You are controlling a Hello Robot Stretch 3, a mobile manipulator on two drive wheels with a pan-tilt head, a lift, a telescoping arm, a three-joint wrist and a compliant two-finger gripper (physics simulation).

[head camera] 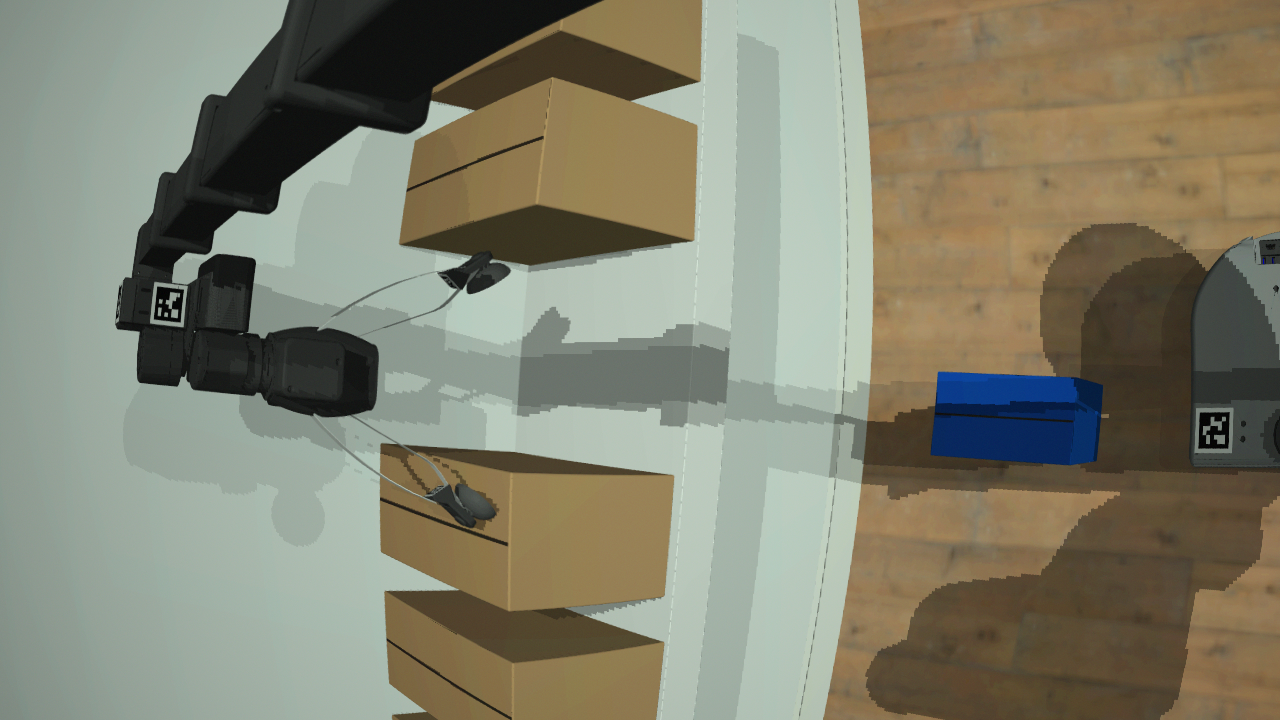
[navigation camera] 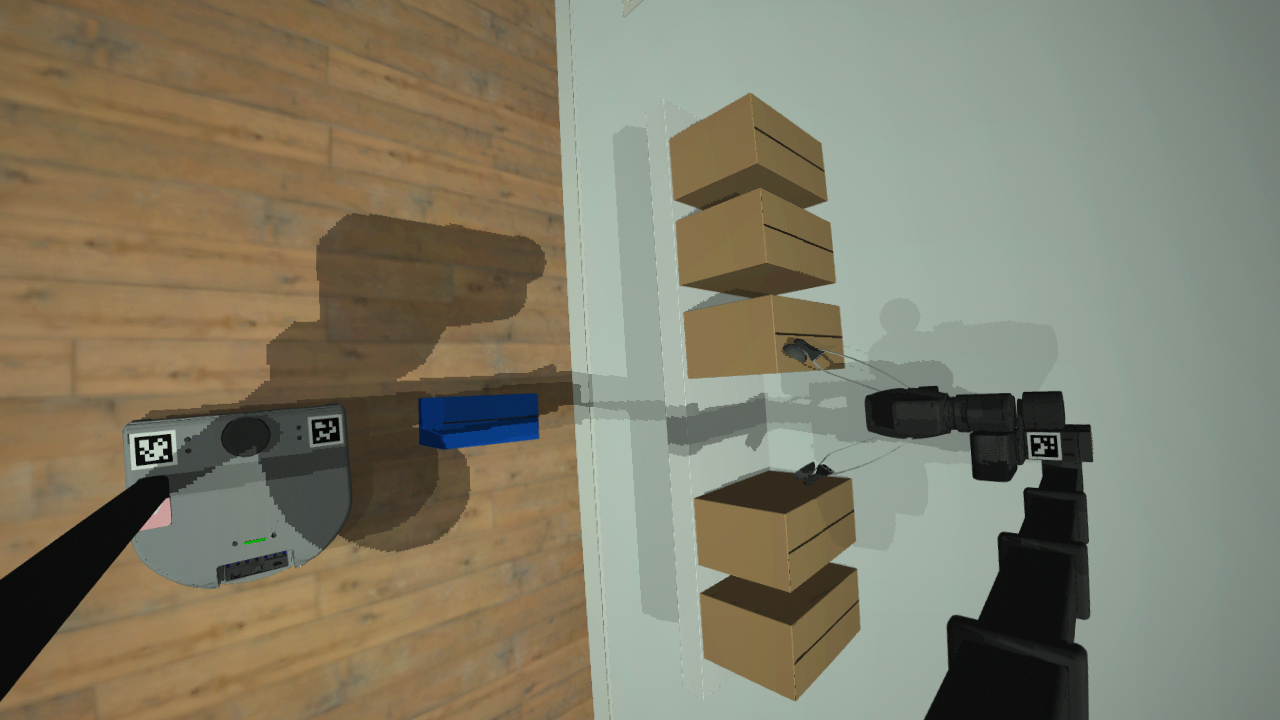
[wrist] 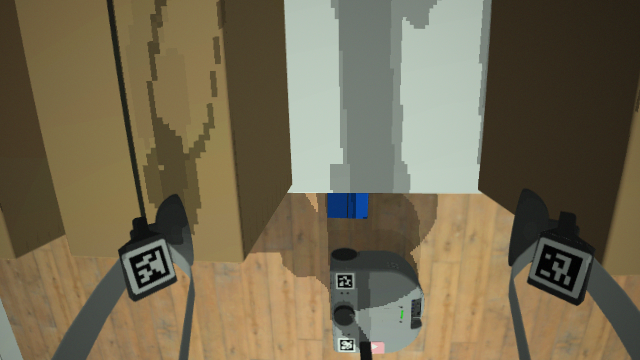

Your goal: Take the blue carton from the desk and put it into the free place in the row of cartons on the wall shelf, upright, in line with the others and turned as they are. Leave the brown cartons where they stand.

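Where they show: gripper, fingertip midpoint: (head camera: 495, 393) (navigation camera: 789, 411); robot's base, link origin: (navigation camera: 246, 434).
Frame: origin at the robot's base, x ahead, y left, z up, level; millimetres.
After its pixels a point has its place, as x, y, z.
Observation:
The blue carton (head camera: 1002, 434) {3, -484, 180} (navigation camera: 492, 434) {-56, -477, 181} (wrist: 347, 206) rests on the wooden floor between the robot's base and the wall, a thin dark line along its upper face. The wall shelf (head camera: 617, 438) {14, -691, 704} (navigation camera: 725, 465) {-128, -700, 704} (wrist: 310, 100) carries brown cartons, with a gap between one brown carton (head camera: 590, 537) {99, -613, 799} (navigation camera: 729, 340) {102, -613, 800} (wrist: 90, 175) and another brown carton (head camera: 617, 179) {-204, -599, 801} (navigation camera: 742, 537) {-216, -599, 803} (wrist: 555, 100). My gripper (head camera: 478, 389) {-17, -640, 882} (navigation camera: 807, 411) {-17, -640, 882} (wrist: 343, 217) {-17, -640, 882} is wide open and empty at the gap. Its fingertips overlap the flanking cartons in view; contact cannot be told. The desk does not show.
Another brown carton (head camera: 447, 662) {246, -722, 884} (navigation camera: 796, 241) {260, -714, 884} stands farther along the row, and one more brown carton (head camera: 626, 44) {-345, -595, 805} (navigation camera: 751, 626) {-360, -594, 811} on the other side. The robot's base (head camera: 1239, 358) {-96, -91, 160} (navigation camera: 241, 501) {-113, 15, 160} (wrist: 382, 280) stands beside the blue carton. The arm (head camera: 259, 134) {-86, -308, 1218} (navigation camera: 1020, 600) {-86, -309, 1202} extends beside the row.

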